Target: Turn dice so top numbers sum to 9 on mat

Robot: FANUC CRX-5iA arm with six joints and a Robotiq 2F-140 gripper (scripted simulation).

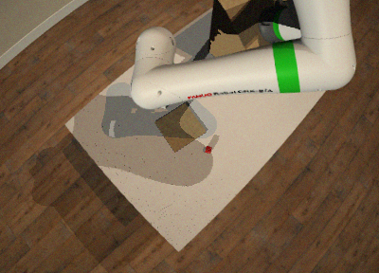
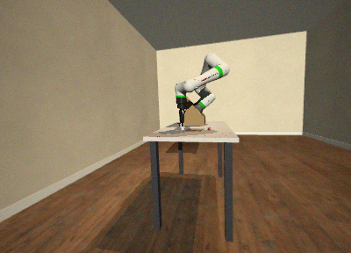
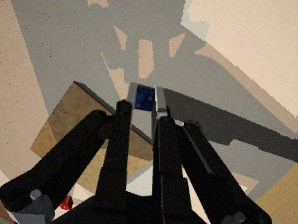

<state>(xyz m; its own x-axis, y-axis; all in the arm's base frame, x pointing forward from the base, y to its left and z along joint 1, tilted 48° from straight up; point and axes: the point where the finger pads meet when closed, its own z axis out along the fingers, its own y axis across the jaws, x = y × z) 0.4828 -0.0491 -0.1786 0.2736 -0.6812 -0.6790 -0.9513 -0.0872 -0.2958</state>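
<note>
My gripper is now 4 cm short of the mat, 11 cm to the right of it and 3 cm above it. From my hand the other things lie so: white die (7 cm behind, 1 cm to the left, 2 cm below); blue die (2 cm below); red die (4 cm ahead, 24 cm to the left, 2 cm below).
</note>
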